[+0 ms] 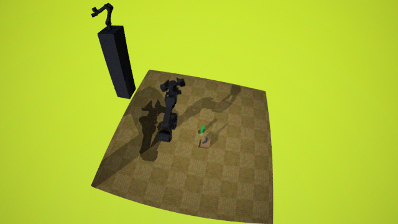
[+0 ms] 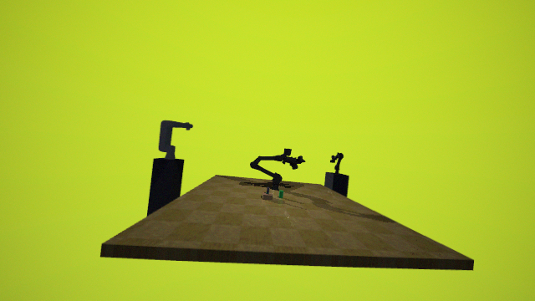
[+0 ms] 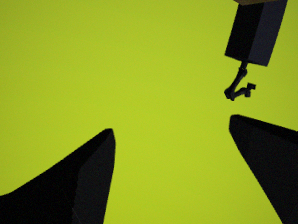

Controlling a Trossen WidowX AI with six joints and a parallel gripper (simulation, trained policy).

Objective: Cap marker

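The green cap is 300 mm ahead of my gripper tip, 250 mm to the right of it and 240 mm below it. The rest, counted from my gripper tip: holder block 360 mm to the right, 340 mm ahead, 250 mm below.
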